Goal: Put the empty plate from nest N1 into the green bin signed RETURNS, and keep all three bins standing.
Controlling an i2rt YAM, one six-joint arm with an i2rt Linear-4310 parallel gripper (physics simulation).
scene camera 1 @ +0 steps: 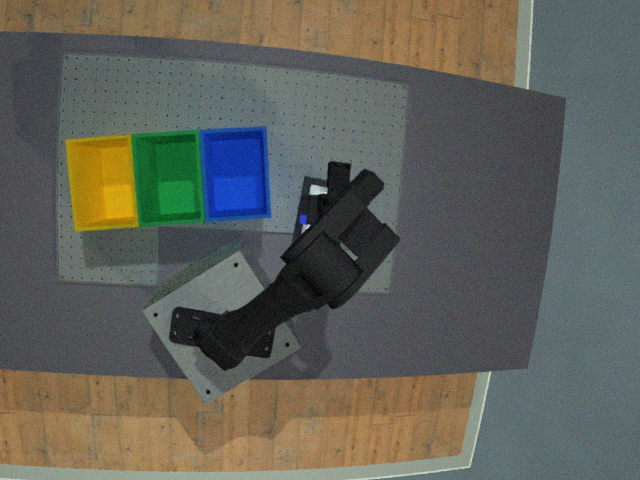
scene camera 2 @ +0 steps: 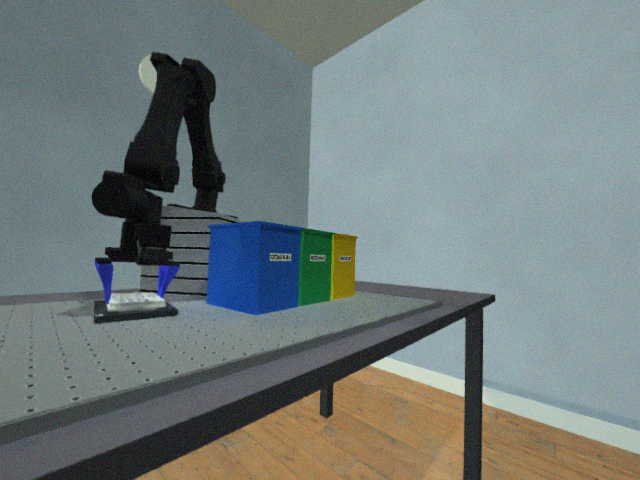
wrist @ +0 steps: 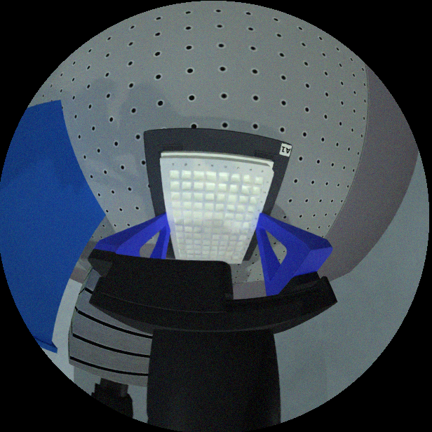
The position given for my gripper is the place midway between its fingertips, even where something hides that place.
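Observation:
There is a blue bin (scene camera 2: 253,267), and I find it again at (scene camera 1: 235,174) and (wrist: 56,212). I can also see a yellow bin (scene camera 1: 101,170), which appears at (scene camera 2: 343,246) too, while a green bin (scene camera 1: 167,165) is in sight as well. As for my gripper (scene camera 2: 134,302), the wrist camera has it too (wrist: 212,216).

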